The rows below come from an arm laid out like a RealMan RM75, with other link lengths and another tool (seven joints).
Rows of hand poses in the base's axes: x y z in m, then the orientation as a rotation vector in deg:
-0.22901, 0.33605, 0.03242, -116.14, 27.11, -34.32
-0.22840, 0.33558, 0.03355, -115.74, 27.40, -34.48
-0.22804, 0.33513, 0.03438, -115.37, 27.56, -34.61
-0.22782, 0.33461, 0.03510, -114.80, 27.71, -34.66
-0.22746, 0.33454, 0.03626, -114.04, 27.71, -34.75
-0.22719, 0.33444, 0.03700, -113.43, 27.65, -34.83
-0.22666, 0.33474, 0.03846, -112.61, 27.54, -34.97
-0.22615, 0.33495, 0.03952, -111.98, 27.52, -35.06
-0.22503, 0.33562, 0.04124, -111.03, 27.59, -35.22
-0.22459, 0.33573, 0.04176, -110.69, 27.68, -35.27
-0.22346, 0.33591, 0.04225, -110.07, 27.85, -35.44
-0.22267, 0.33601, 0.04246, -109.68, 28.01, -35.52
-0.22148, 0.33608, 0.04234, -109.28, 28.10, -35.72
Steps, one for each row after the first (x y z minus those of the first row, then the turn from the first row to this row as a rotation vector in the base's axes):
0.00061, -0.00047, 0.00113, 0.34, -0.11, -0.27
0.00097, -0.00092, 0.00196, 0.65, -0.25, -0.44
0.00119, -0.00144, 0.00268, 1.17, -0.41, -0.57
0.00155, -0.00151, 0.00384, 1.84, -0.71, -0.61
0.00182, -0.00161, 0.00458, 2.38, -0.99, -0.61
0.00235, -0.00131, 0.00604, 3.08, -1.39, -0.59
0.00286, -0.00110, 0.00710, 3.63, -1.66, -0.62
0.00398, -0.00043, 0.00882, 4.45, -2.05, -0.75
0.00442, -0.00032, 0.00934, 4.76, -2.16, -0.84
0.00555, -0.00014, 0.00983, 5.28, -2.40, -1.04
0.00634, -0.00004, 0.01004, 5.63, -2.51, -1.20
0.00753, 0.00003, 0.00992, 5.93, -2.74, -1.36

